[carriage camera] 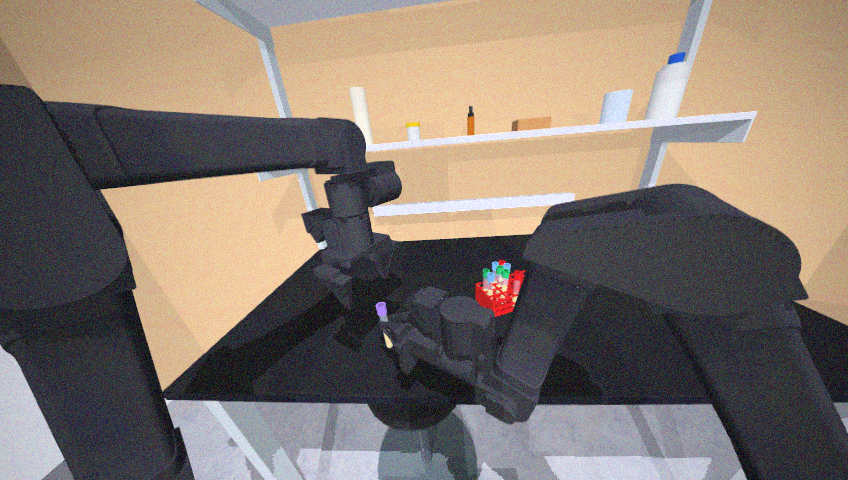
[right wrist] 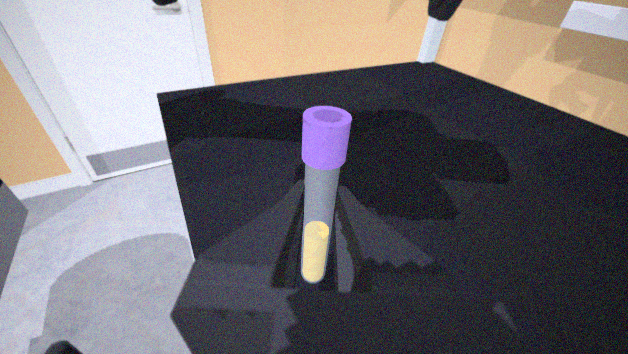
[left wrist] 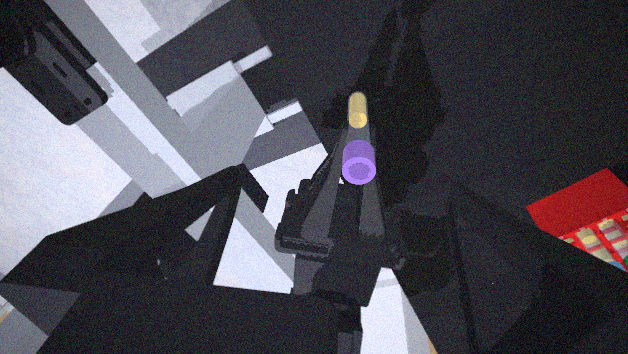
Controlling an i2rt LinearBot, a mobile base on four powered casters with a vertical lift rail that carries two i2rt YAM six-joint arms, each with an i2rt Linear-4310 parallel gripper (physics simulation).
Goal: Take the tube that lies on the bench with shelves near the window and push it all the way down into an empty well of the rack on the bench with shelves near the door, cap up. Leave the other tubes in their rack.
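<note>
The purple-capped tube is held nearly upright, cap up, above the black bench. My right gripper is shut on it below the cap; yellow contents show lower in the tube. My left gripper is open and empty, pointing down above the tube. In the left wrist view the cap appears between its spread fingers, with the right fingers beyond. The red rack stands on the bench, holding several tubes with red, green and blue caps. The right arm partly hides it.
The black bench top lies under both grippers. A shelf at the back carries a white bottle, an amber bottle and a brown box. A white door stands beyond the bench in the right wrist view.
</note>
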